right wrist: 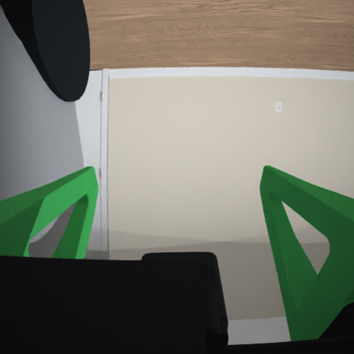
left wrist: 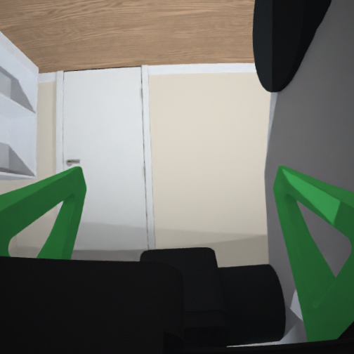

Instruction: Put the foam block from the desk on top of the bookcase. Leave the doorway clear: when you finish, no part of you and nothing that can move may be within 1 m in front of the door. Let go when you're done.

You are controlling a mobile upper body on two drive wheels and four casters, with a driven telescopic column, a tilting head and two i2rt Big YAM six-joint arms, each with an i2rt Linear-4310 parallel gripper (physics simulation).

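My left gripper (left wrist: 179, 176) is open, with its green fingers wide apart and nothing between them. My right gripper (right wrist: 178, 176) is also open and empty. A white bookcase (left wrist: 30, 75) with shelves shows in part at the left edge of the left wrist view; its top cannot be made out. The white door (left wrist: 105, 125) is shut and stands beyond the left gripper's fingers, with a metal handle (left wrist: 73, 161). A narrow strip of the door (right wrist: 91, 120) shows in the right wrist view. The foam block and the desk do not show in either view.
Both views look upside down, with the wooden floor (left wrist: 150, 35) (right wrist: 215, 35) at the top. A beige wall (left wrist: 210, 150) (right wrist: 185, 150) stands beside the door. My grey body (left wrist: 315, 130) (right wrist: 35, 135) and a black rounded part (left wrist: 280, 45) (right wrist: 62, 50) show at the inner sides.
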